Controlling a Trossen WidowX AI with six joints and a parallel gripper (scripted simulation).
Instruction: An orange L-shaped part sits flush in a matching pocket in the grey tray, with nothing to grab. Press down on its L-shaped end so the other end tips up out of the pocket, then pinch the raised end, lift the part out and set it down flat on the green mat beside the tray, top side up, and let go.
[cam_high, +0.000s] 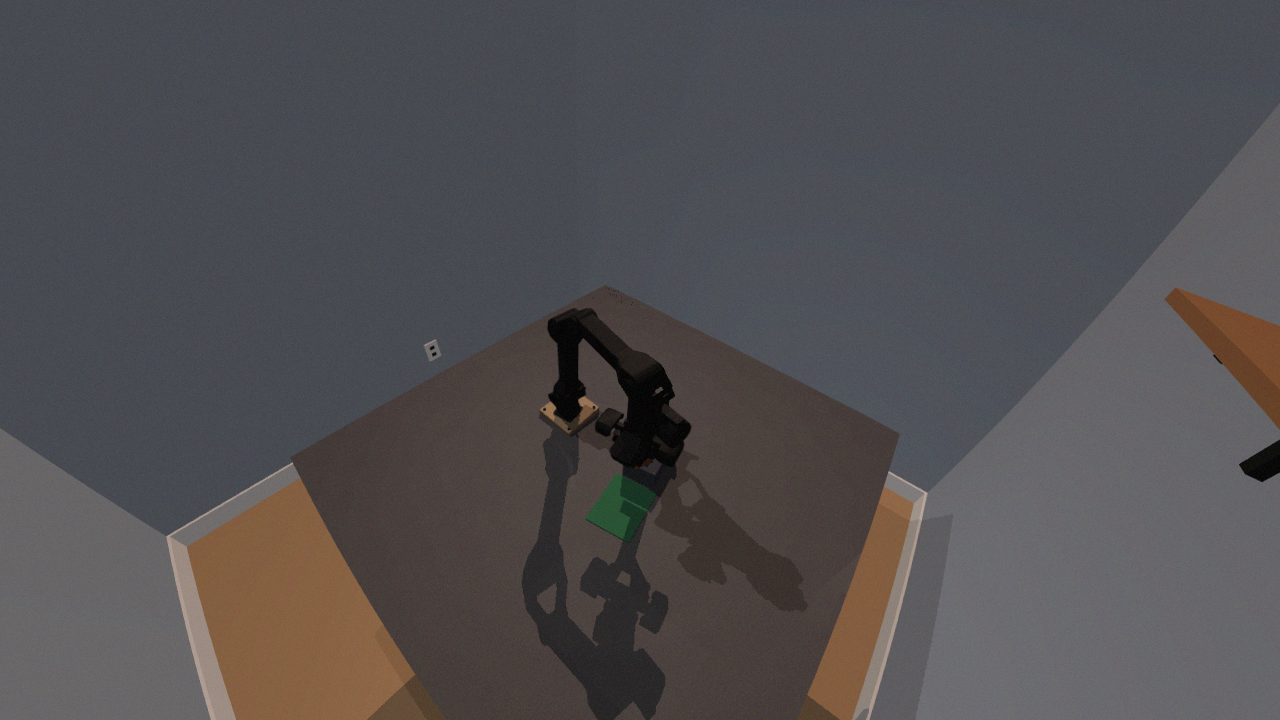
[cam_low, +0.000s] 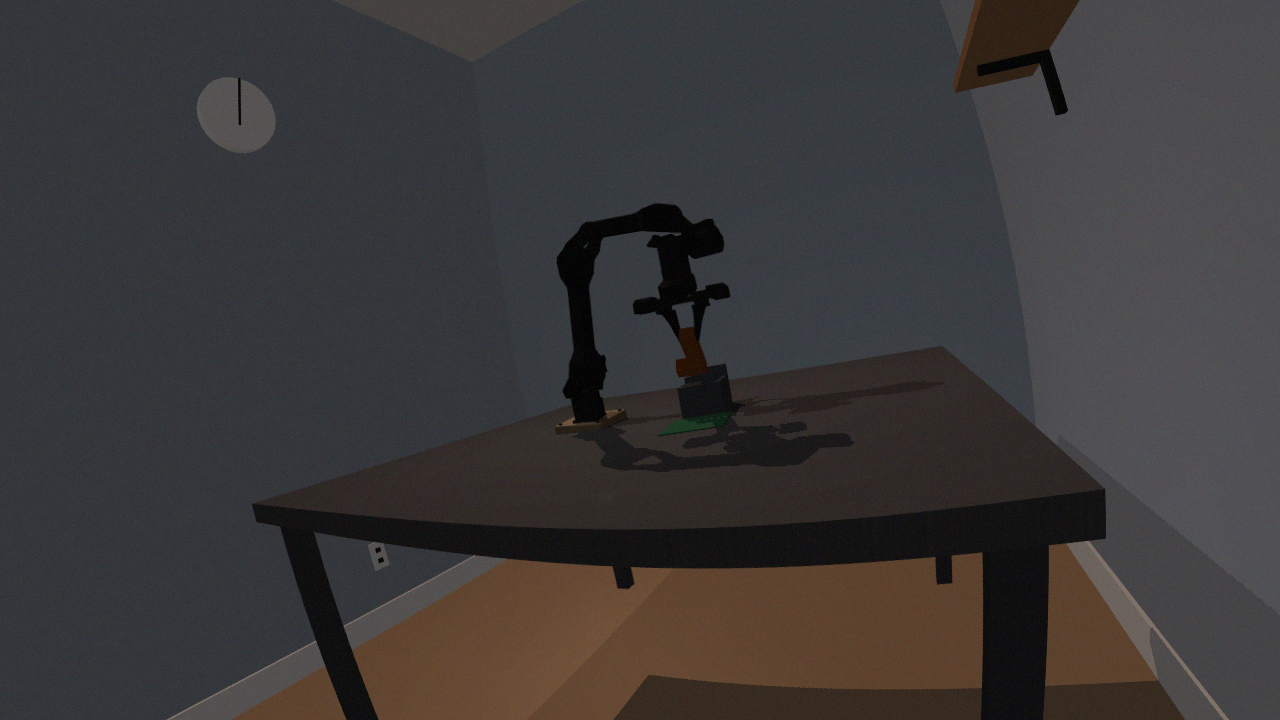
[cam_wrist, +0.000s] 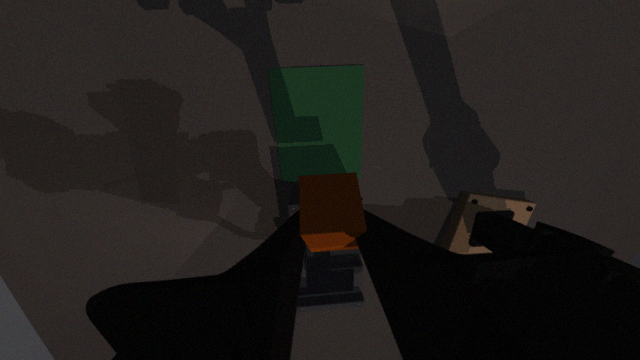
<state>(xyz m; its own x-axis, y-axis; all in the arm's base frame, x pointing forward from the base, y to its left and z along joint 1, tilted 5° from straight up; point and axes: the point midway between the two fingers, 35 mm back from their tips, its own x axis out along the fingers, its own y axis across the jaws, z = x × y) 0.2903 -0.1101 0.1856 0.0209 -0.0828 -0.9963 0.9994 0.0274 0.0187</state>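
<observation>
Now: gripper tip 170 mm above the green mat and 40 mm to the left of it. Also, from my gripper tip: orange L-shaped part: 30 mm to the left, 30 mm below, 20 mm behind.
</observation>
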